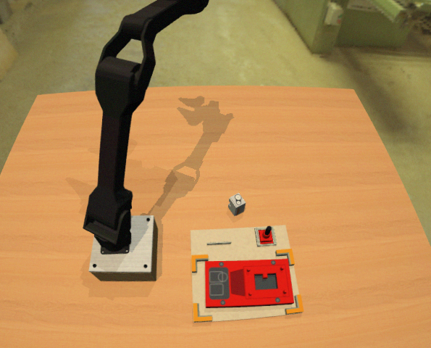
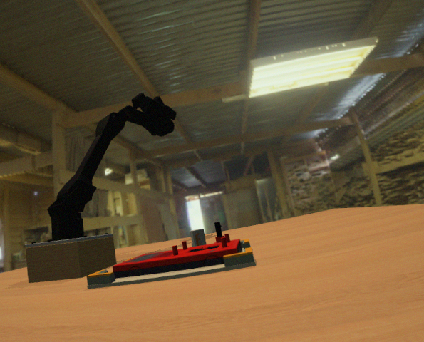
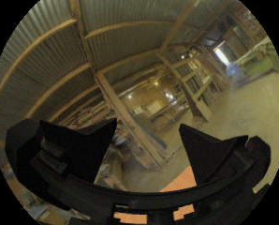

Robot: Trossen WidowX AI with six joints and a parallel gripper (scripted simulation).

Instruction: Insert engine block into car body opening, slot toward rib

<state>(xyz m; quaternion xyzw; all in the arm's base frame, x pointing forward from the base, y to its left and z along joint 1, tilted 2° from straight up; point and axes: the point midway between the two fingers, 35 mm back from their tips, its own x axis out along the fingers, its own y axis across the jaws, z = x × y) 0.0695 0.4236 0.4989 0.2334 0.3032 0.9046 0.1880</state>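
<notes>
Now: gripper tip 24 cm short of the engine block, 34 cm to the left of it and 56 cm above it.
</notes>
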